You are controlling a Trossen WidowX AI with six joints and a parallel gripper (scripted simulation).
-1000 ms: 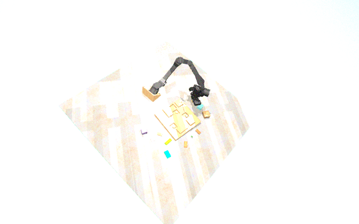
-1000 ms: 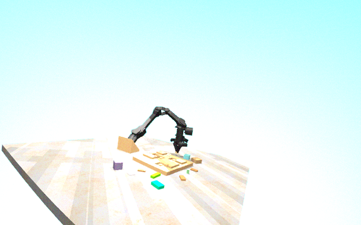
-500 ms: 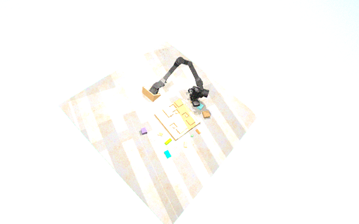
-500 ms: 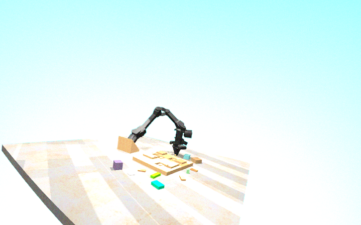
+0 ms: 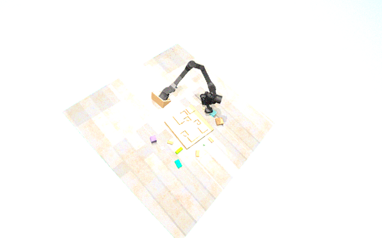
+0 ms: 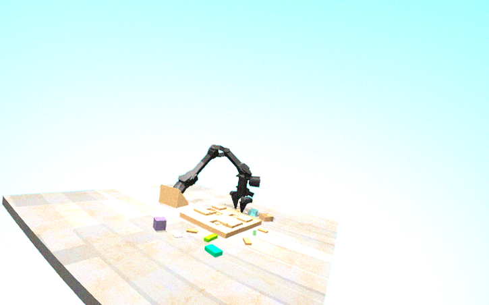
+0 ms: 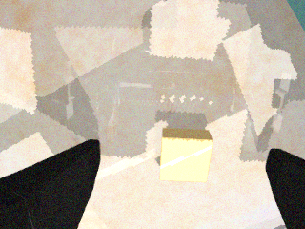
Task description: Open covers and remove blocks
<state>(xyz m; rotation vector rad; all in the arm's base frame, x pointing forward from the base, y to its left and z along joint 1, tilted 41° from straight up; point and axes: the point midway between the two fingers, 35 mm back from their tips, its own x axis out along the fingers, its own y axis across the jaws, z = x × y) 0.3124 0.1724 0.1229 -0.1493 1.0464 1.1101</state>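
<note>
Now: gripper tip 210 mm to the left of the tan puzzle board, 10 mm below it and 10 mm short of it. From my gripper tip the other things lie so: light cyan block (90 mm ahead, 10 mm to the left, 10 mm above); purple cube (520 mm to the right, 130 mm behind, 10 mm above); bright green bar (460 mm to the right, 70 mm ahead).
</note>
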